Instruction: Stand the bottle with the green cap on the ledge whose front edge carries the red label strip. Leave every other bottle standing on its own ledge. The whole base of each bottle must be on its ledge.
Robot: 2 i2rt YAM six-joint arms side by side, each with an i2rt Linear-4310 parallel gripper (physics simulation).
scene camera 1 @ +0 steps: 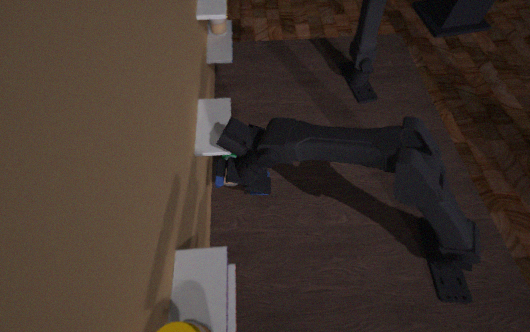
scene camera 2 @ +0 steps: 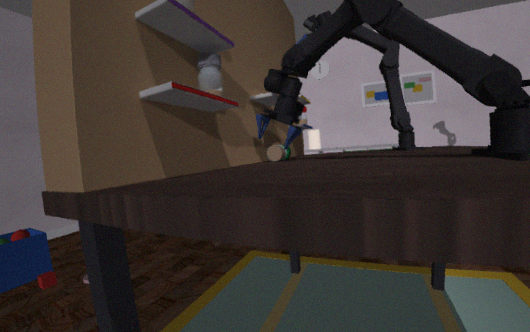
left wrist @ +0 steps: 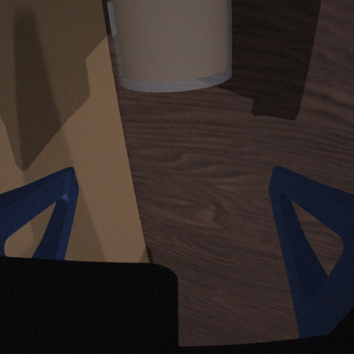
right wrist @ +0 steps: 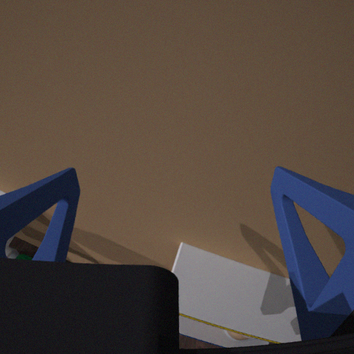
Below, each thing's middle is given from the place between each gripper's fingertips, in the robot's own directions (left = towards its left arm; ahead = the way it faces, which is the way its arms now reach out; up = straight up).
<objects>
Now: left hand 20 mm short of the bare ledge (scene camera 1: 213,115), 90 mm to the left of it and 160 mm below it. From my left hand the other things lie so: grey-capped bottle (scene camera 2: 210,79): 60 mm ahead, 240 mm to the left, 150 mm above; red-strip ledge (scene camera 2: 164,93): 60 mm ahead, 300 mm to the left, 90 mm above; blue-strip ledge (scene camera 1: 219,48): 20 mm behind, 490 mm to the right, 90 mm above.
Right now my right hand is 20 cm above the yellow-strip ledge (right wrist: 213,288), 13 cm to the left of it and 1 cm short of it. Also, from my right hand: grey-capped bottle 60 cm to the left, 28 cm below, 9 cm ahead; then bare ledge 27 cm to the left, 27 cm below, 5 cm ahead; then blue-strip ledge 34 cm below, 13 cm to the right, 1 cm ahead.
</objects>
